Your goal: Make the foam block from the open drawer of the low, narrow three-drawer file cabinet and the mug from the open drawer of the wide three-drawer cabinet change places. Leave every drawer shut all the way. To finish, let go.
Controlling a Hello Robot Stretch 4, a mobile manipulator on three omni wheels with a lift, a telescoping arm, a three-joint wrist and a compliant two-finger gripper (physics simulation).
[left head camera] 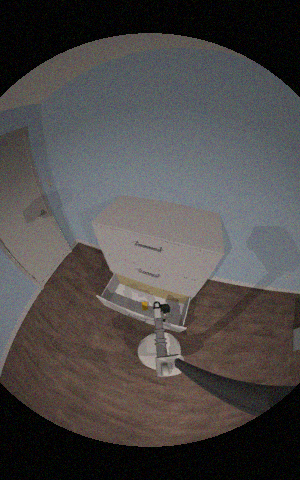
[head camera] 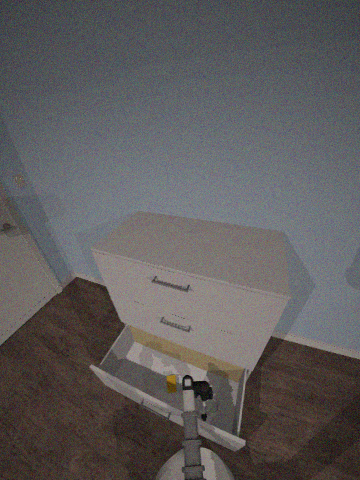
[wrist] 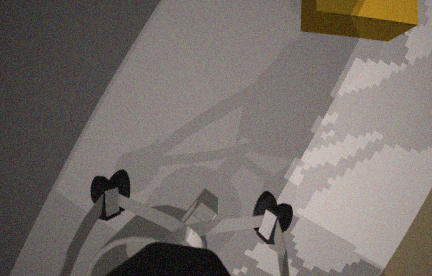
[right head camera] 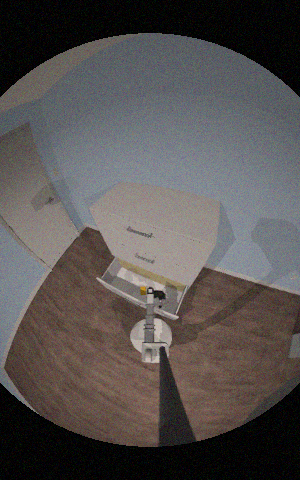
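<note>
The wide three-drawer cabinet (head camera: 190, 250) (left head camera: 160, 220) (right head camera: 155, 210) has its bottom drawer (head camera: 145, 376) (wrist: 200, 60) open and its two upper drawers shut. The yellow foam block (head camera: 171, 383) (left head camera: 144, 305) (right head camera: 143, 290) (wrist: 360, 17) lies on that drawer's floor, left of my gripper in the head view. The grey mug (wrist: 204, 206) stands in the same drawer, low in the wrist view, its handle showing between the fingers and its body partly hidden by them. My gripper (wrist: 193, 197) (head camera: 206, 406) is open above and around the mug, fingertips apart on either side. The low, narrow file cabinet does not show.
A blue wall stands behind the cabinet. A pale door (left head camera: 22, 205) (right head camera: 25, 195) is at the left. The edge of a pale object (left head camera: 296, 339) (right head camera: 295, 345) shows at the far right. My round base (left head camera: 147, 352) (right head camera: 137, 337) is in front of the drawer.
</note>
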